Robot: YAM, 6 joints.
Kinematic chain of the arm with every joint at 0, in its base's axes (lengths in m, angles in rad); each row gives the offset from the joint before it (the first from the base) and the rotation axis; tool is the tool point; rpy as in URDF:
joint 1: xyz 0 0 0.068 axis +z
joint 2: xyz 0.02 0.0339 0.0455 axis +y
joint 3: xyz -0.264 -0.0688 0 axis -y
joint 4: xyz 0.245 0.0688 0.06 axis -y
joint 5: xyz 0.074 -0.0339 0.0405 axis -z
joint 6: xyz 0.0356 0 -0.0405 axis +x
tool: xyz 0 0 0 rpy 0 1.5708 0
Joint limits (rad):
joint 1: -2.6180..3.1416
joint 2: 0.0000..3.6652
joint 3: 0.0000..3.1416
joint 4: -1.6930..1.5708
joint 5: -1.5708..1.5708
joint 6: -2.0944..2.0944
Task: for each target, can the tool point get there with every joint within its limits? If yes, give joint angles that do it. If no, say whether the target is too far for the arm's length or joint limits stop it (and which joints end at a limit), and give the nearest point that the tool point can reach.
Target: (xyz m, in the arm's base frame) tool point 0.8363 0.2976 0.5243
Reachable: no: too far | nearest point 0.5518 0.1963 0.3813 | short by 0.334 m
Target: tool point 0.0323 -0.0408 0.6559
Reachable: yes | joints -1.5660 1.1053 1.9091 0.6257 -1.1247 -0.1703
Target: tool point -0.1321 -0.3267 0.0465
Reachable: yes | joints -1.9068 2.2548 1.2820 -0.8120 0.4978 1.1676
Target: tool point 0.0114 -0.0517 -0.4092
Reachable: no: joint limits stop it (at a limit: joint 2) | nearest point 0.0186 -0.0846 -0.3420 | short by 0.075 m
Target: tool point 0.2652 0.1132 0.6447
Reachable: yes | joints 0.4801 1.9354 2.5047 1.0078 0.6684 -0.6842
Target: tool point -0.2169 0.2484 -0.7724
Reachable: no: too far | nearest point -0.1890 0.2164 -0.3783 | short by 0.396 m
